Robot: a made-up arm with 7 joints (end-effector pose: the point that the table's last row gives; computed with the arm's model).
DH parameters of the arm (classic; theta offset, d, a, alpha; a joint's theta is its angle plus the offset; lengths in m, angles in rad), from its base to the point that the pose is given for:
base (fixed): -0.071 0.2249 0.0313 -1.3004
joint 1: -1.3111 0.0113 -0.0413 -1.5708
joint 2: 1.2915 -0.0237 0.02 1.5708
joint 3: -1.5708 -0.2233 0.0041 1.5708
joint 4: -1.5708 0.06 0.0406 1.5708
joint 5: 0 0.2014 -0.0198 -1.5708
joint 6: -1.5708 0 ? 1.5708
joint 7: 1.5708 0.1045 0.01 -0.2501
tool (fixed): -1.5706 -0.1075 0 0
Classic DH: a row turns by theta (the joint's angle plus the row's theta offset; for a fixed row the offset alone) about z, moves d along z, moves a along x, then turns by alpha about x.
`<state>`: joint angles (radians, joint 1 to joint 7).
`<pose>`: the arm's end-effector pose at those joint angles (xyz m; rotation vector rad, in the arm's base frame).
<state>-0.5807 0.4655 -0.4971 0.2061 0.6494 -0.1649 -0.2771</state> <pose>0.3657 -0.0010 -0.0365 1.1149 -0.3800 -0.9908</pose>
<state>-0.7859 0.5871 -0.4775 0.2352 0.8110 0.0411 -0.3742</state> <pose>0.4268 0.0366 0.0293 1.4960 -0.2395 -0.7982</pose>
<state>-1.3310 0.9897 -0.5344 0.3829 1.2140 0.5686 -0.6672</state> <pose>0.4714 0.1646 0.2882 1.9824 0.2715 0.2540</pose>
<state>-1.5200 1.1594 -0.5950 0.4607 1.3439 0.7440 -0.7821</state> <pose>0.4283 0.2150 0.3802 1.8990 0.4592 0.7101</pose>
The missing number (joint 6, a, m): 0.0559
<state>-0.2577 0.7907 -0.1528 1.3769 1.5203 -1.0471 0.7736</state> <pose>0.0563 0.3103 -0.1650 1.1885 0.0924 -1.0273</pose>
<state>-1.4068 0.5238 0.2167 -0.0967 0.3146 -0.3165 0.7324</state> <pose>0.3111 0.1018 0.3776 0.1134 -2.0077 0.7841</pose>
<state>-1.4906 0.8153 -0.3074 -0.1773 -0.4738 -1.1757 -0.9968</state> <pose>0.2507 0.0191 0.3838 1.2206 -2.3631 -1.4791</pose>
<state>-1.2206 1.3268 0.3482 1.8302 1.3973 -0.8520 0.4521</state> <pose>0.2746 0.4214 0.0783 1.4897 -0.0878 0.1848</pose>
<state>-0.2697 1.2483 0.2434 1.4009 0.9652 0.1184 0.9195</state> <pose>0.0589 0.4954 0.0774 2.3980 0.6187 0.6576</pose>
